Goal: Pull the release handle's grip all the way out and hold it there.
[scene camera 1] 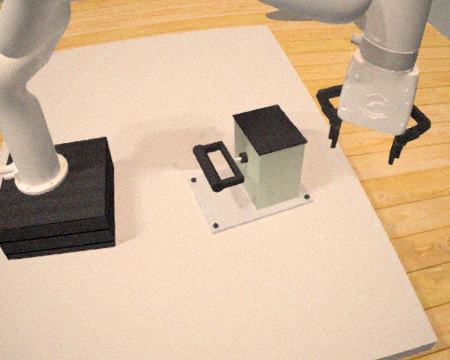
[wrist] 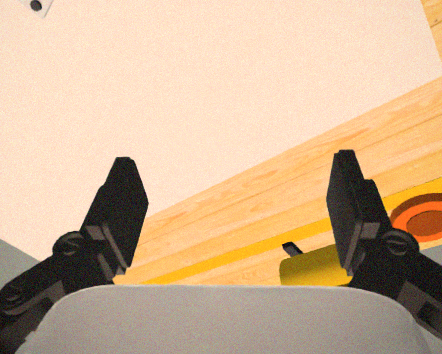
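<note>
The release handle's black rectangular grip is in the middle of the scene view, on the left side of a pale green box with a black top. A short light rod joins the grip to the box, and the grip stands close to it, above the white base plate. My gripper is open and empty. It hangs to the right of the box, apart from it, over the table's right edge. The grip does not show in the wrist view, where a corner of the base plate shows at the top left.
The arm's black pedestal stands on the pale table top at the left. Beyond the table is a wooden floor. In the wrist view, a yellow object and an orange round object lie beyond the table edge.
</note>
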